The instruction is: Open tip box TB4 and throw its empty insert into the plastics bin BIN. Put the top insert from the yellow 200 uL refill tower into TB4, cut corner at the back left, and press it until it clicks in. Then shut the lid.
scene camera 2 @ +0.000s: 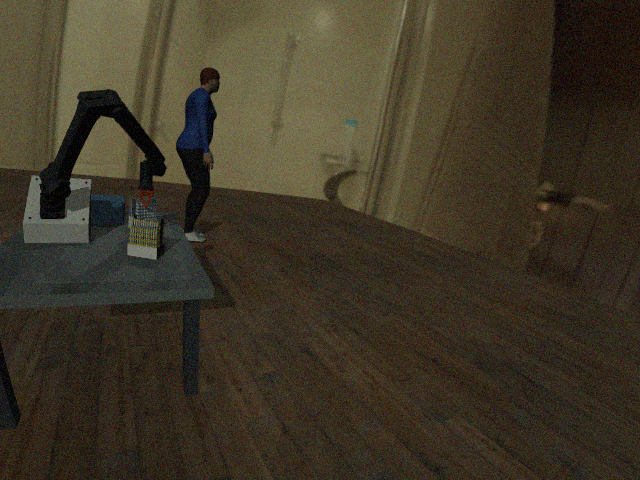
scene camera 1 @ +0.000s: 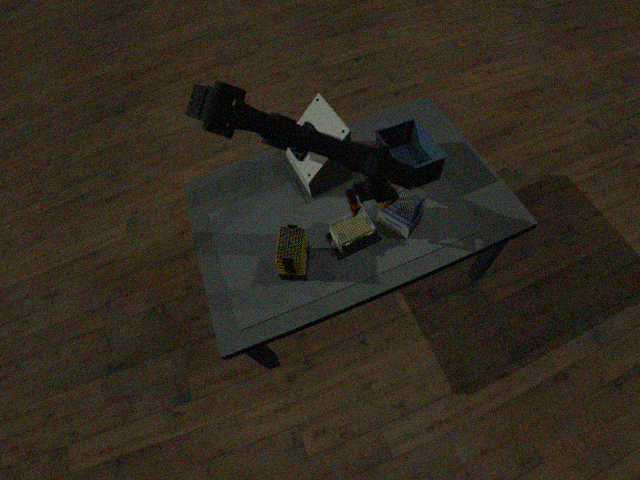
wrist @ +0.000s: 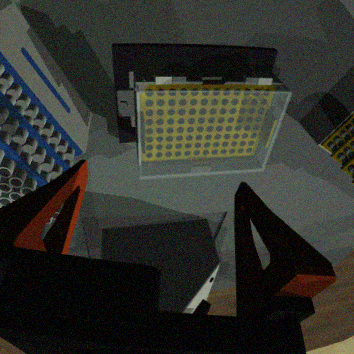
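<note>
Tip box TB4 [scene camera 1: 352, 230] [wrist: 202, 122] stands on the table with a yellow holed insert showing through clear plastic; its lid appears shut. A dark shape borders the box on its far side in the wrist view. The yellow refill tower [scene camera 1: 292, 251] [scene camera 2: 145, 233] [wrist: 343, 144] stands apart from TB4, partly cut off in the wrist view. The blue bin BIN [scene camera 1: 428, 143] [scene camera 2: 107, 210] stands beyond the blue tower. My gripper [scene camera 1: 369, 207] [scene camera 2: 146, 198] [wrist: 163, 177] is open and empty, above the table between TB4 and the arm's base. The cut corner cannot be made out.
A blue-and-white tip tower [scene camera 1: 402, 212] [scene camera 2: 142, 209] [wrist: 32, 122] stands close to TB4, on the side towards the bin. The arm's white base [scene camera 1: 321, 117] [scene camera 2: 56, 230] stands on the table [scene camera 1: 242, 304] [scene camera 2: 103, 268]. A person [scene camera 2: 197, 121] stands behind the table in scene camera 2.
</note>
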